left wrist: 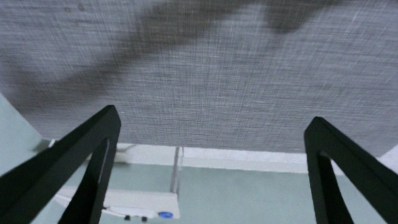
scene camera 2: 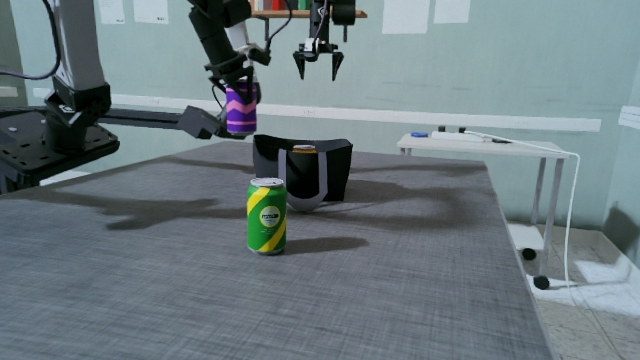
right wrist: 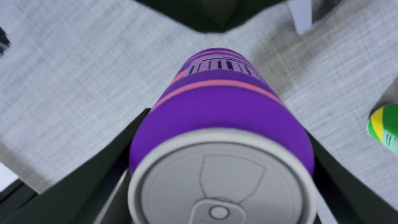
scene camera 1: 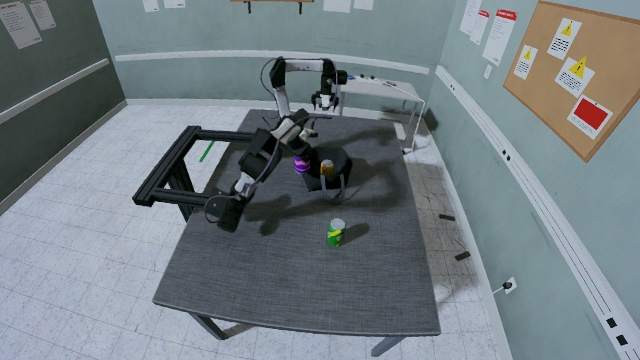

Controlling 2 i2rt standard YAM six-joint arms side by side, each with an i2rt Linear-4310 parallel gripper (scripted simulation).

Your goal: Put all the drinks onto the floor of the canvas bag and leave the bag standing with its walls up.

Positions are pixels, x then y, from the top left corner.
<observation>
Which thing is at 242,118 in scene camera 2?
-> A purple can.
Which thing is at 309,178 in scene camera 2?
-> A black canvas bag.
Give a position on a black canvas bag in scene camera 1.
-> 314,181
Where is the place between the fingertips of my right gripper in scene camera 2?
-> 244,102
</observation>
